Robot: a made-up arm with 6 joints.
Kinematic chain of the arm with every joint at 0, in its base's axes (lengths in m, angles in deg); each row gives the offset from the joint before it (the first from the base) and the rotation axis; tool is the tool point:
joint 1: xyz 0 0 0.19 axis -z
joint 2: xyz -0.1 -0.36 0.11 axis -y
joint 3: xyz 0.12 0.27 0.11 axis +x
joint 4: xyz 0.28 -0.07 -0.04 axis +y
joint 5: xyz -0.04 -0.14 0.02 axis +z
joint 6: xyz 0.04 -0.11 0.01 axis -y
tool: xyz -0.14 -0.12 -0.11
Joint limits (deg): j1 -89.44..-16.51 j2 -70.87..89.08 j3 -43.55..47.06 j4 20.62..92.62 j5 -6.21..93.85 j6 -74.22..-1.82
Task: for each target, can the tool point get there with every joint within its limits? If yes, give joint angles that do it. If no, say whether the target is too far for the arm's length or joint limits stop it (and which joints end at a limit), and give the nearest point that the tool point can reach.
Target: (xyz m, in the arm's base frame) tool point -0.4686 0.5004 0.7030
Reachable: no: joint limits stop it (at a limit: joint 1, joint 3, joint 4, joint 5, joint 6) | nearest point 0.1195 0.3897 0.6320 | short by 0.603 m
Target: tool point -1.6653 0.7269 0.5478
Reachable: no: too far | nearest point -0.5196 -0.4456 0.6875 | short by 1.645 m
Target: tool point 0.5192 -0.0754 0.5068
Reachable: yes | joints -42.39 49.56 17.92 87.07 77.58 -38.21
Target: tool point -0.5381 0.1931 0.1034
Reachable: no: joint limits stop it (at a limit: joint 1, joint 2, joint 3, joint 4, joint 5, joint 6) | nearest point -0.2034 -0.1880 -0.0855 | short by 0.541 m
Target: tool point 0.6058 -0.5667 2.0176
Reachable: no: too far | nearest point 0.3176 -0.2971 1.0060 | short by 1.086 m
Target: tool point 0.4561 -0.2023 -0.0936
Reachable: yes | joints -39.29 -31.08 26.46 47.09 60.78 -36.35
